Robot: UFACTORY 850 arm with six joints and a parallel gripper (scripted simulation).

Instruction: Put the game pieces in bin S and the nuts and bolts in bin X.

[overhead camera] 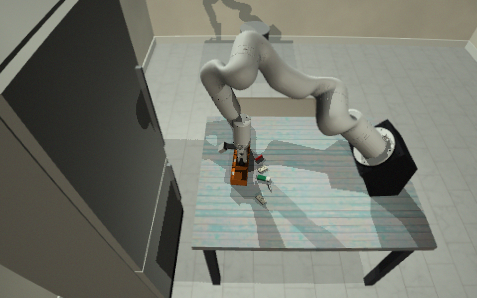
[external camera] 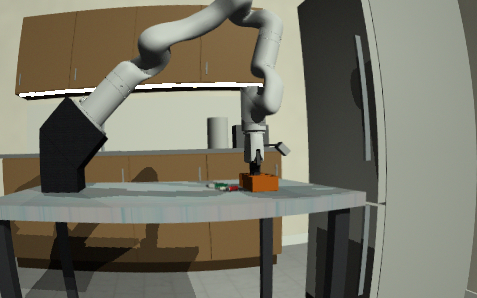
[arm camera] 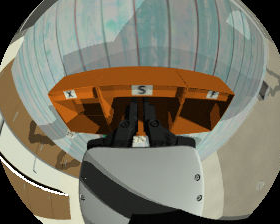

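The orange bin lies 1 cm below my hand and 1 cm ahead of it. Also, from my hand: bolt 14 cm behind, 13 cm to the left, 3 cm below; red piece 9 cm behind, 5 cm to the right, 3 cm below; green piece 12 cm behind, 9 cm to the left, 3 cm below.
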